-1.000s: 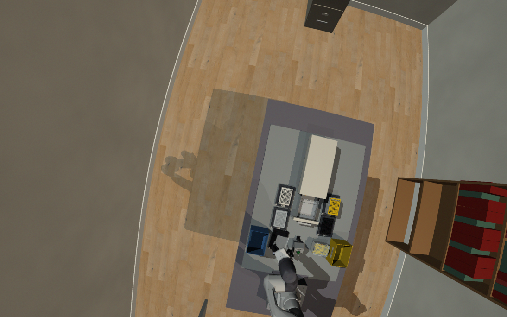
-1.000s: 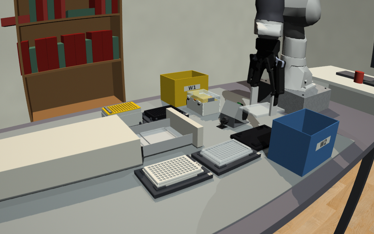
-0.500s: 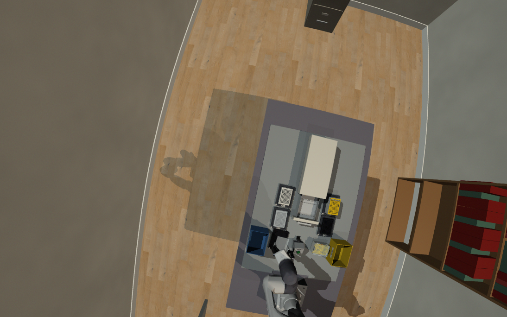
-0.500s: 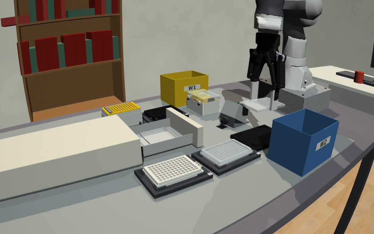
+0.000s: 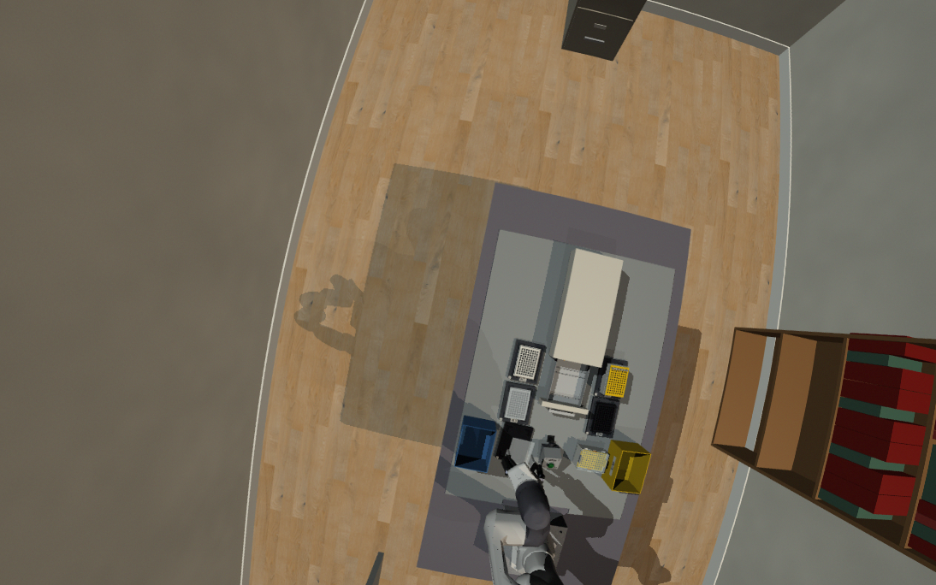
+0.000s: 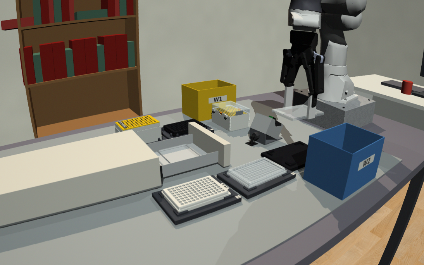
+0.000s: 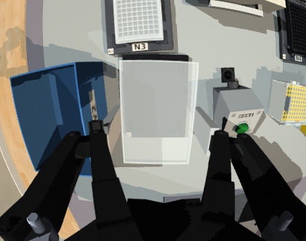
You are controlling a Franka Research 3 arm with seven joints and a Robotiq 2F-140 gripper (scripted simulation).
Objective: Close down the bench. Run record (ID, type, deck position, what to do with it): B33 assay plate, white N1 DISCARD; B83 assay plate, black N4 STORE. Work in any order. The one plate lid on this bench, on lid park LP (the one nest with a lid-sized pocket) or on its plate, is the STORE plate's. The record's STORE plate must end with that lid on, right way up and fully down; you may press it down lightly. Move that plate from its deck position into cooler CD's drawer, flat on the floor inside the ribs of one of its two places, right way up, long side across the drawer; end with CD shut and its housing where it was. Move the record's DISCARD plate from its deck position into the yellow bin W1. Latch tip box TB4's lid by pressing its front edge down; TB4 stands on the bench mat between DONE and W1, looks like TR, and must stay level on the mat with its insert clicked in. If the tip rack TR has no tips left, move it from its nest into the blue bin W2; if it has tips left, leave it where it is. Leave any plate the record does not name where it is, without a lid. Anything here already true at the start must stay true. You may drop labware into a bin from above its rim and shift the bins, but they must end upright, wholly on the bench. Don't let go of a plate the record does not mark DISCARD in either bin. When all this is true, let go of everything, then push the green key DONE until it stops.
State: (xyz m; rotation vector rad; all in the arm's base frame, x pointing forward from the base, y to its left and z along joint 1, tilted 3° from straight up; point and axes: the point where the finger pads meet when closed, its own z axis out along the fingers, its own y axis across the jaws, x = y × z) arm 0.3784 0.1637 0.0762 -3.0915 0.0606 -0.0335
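The black plate lies 18 cm ahead of my hand, 34 cm to the right of it and 14 cm below it. Round my hand: blue bin W2 (2 cm behind, 17 cm to the left, 12 cm below); clear plate lid (2 cm below); black lid park (15 cm below).
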